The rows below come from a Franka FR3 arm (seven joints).
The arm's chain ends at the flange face. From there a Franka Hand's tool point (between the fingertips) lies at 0.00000 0.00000 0.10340 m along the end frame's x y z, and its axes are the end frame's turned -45 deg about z.
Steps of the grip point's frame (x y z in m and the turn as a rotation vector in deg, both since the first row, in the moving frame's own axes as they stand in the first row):
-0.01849 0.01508 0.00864 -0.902 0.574 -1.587
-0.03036 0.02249 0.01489 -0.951 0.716 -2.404
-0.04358 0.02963 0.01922 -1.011 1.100 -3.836
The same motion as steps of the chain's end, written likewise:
-0.00430 0.02335 0.00866 -0.232 1.044 -1.587
-0.00770 0.03712 0.01491 -0.166 1.179 -2.404
-0.01255 0.05197 0.01926 0.063 1.493 -3.836

